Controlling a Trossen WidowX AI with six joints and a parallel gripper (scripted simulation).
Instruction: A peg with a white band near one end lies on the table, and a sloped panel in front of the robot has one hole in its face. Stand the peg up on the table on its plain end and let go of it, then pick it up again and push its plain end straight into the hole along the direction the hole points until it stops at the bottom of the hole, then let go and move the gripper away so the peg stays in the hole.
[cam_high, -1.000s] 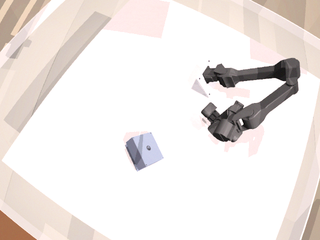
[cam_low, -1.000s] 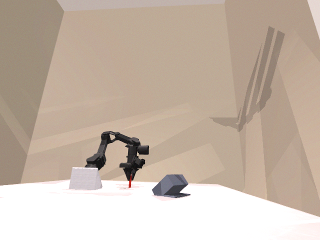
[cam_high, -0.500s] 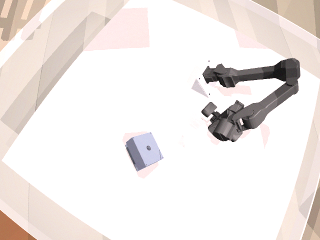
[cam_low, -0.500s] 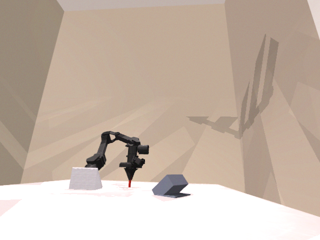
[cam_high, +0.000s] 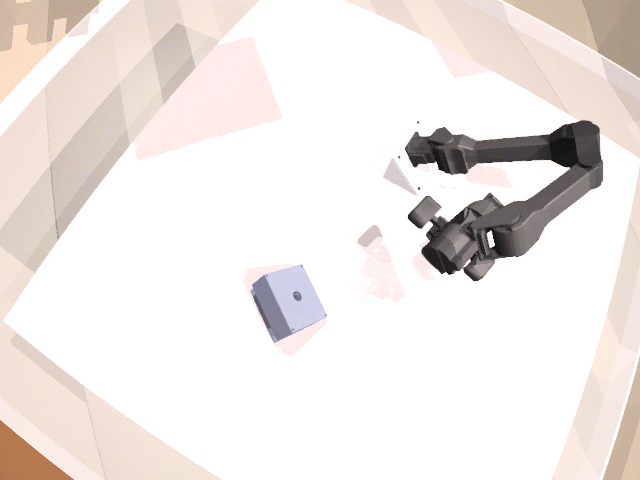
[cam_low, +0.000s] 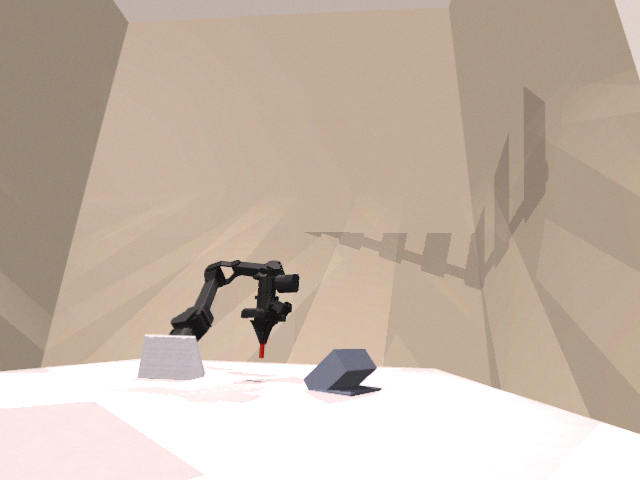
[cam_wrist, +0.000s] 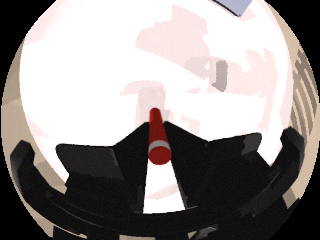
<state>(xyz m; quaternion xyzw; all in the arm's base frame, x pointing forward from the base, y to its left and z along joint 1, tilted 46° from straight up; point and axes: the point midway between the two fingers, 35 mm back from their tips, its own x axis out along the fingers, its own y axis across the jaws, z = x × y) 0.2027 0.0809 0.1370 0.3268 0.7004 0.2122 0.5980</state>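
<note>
Right now my gripper tip is 26 cm short of the sloped grey-blue panel, 20 cm to the left of it and 6 cm above it. The rest, counted from my gripper tip: red peg: 2 cm above.
</note>
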